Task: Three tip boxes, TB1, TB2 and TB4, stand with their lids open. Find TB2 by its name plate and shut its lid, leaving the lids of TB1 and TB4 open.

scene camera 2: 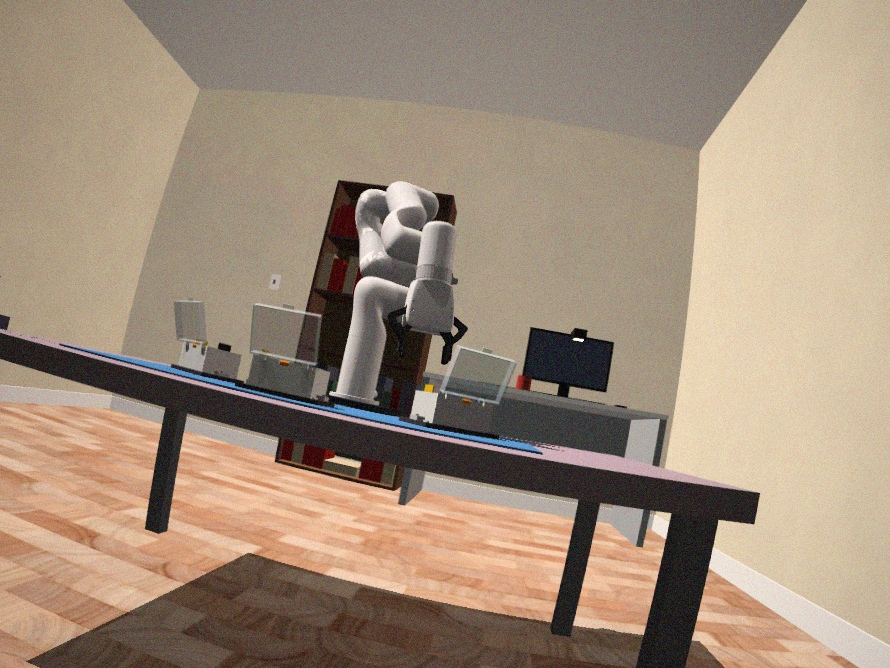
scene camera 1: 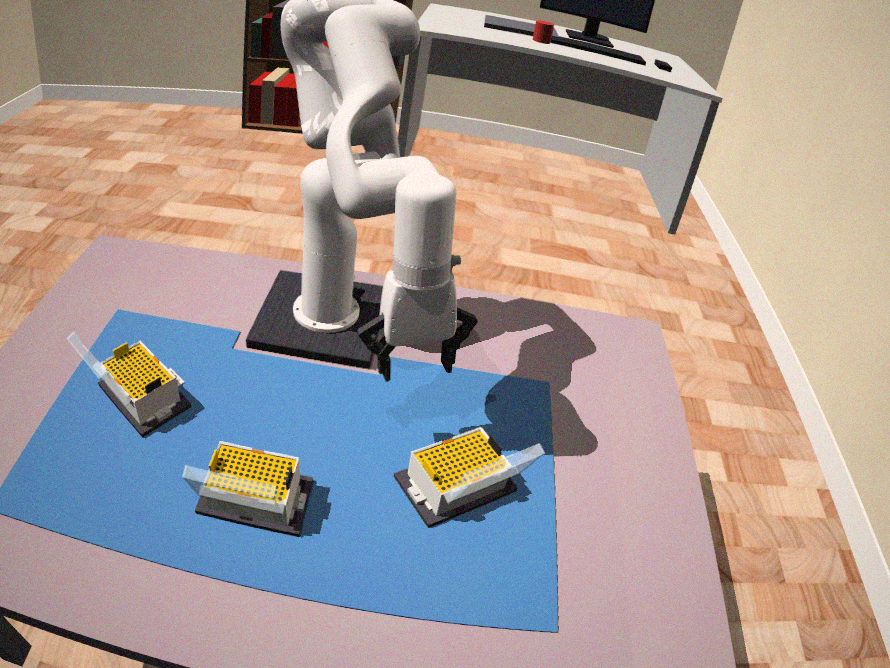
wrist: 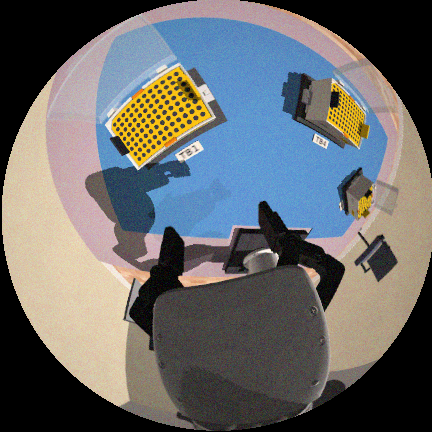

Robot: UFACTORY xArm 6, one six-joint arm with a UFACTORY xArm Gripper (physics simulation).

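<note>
The box with plate TB1 stands on the right in scene camera 1, its clear lid open. The box with plate TB4 stands in the middle, its lid open. The third box stands far left in scene camera 1, its lid open; its plate is too small to read, but by elimination it is TB2. My gripper is open and empty, in the air behind TB1, far from TB2.
The boxes stand on a blue mat on the pinkish table. The black arm base plate lies at the mat's rear edge, between my gripper and the far-left box. A desk and a bookshelf stand behind the table.
</note>
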